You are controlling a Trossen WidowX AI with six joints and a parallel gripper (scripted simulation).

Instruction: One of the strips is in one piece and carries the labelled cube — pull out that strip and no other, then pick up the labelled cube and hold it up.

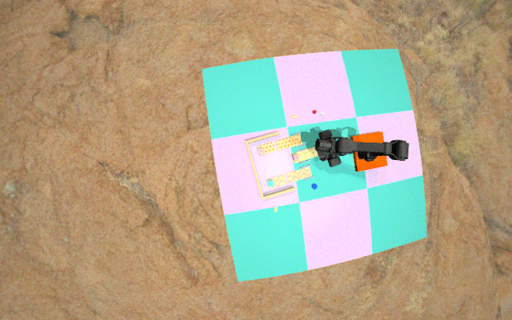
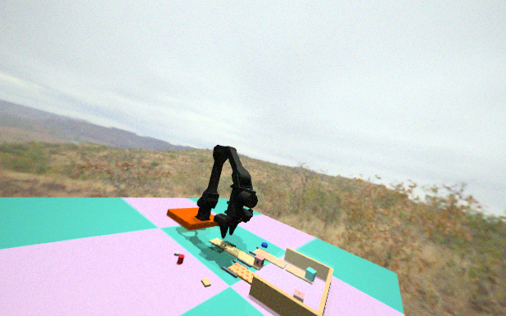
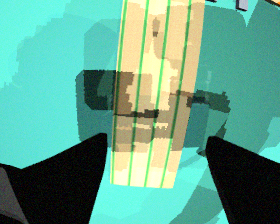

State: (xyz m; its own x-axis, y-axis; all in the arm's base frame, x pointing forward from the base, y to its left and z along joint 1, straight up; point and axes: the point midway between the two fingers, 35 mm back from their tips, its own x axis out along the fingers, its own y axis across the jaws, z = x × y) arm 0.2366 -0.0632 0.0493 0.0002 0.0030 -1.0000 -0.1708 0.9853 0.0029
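My gripper tip is now 60 mm short of the striped strip, 10 mm to the right of it and 40 mm above it. Round my gripper tip: red cylinder (10 mm ahead, 220 mm to the right, 30 mm below); blue piece (80 mm ahead, 200 mm to the left, 40 mm below).
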